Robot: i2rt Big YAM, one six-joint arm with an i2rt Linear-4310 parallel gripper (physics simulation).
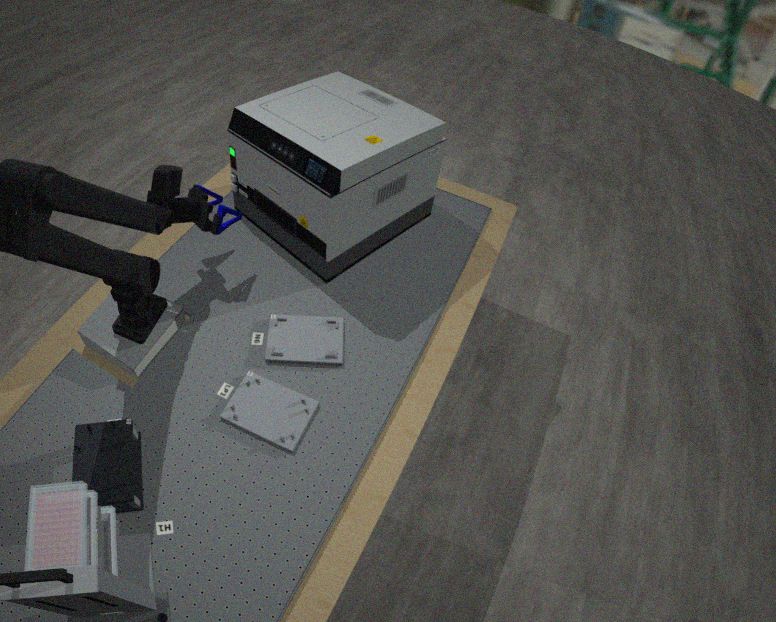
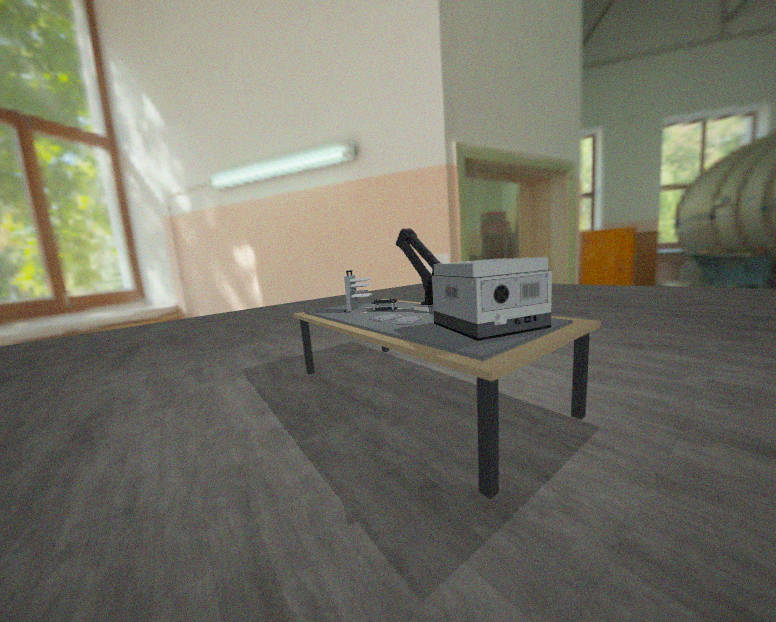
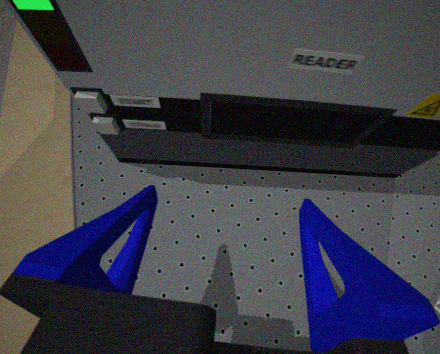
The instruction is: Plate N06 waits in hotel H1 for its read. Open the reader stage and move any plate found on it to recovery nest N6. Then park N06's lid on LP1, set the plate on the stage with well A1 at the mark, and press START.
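Observation:
The reader stands at the table's far end, with a green light. The dark front slot shows no tray or plate standing out. Two pale buttons, an upper one and a lower one, sit left of it; their labels are unreadable. My gripper is open and empty before the reader front. Nest N6 and pad LP1 are bare. A plate with pink wells is in hotel H1; its name is unreadable.
A black stand is between the arm base and the hotel. The wooden table edge runs along the grey perforated board. A yellow warning label is at the right of the reader front.

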